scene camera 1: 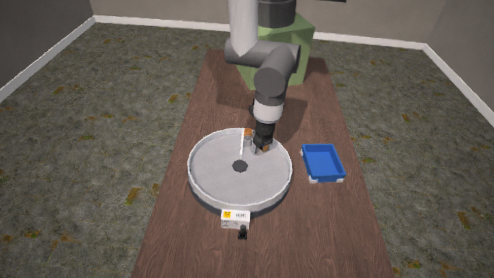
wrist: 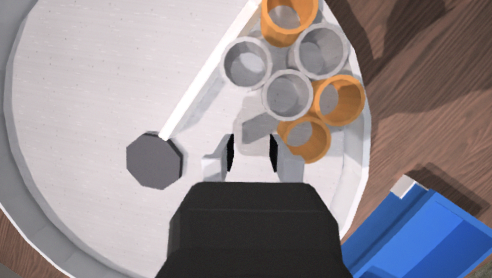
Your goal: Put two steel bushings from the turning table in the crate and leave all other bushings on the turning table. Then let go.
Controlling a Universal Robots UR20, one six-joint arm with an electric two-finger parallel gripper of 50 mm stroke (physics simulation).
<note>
I see my gripper (wrist: pixel 251 145) and a blue crate (wrist: pixel 413 224).
</note>
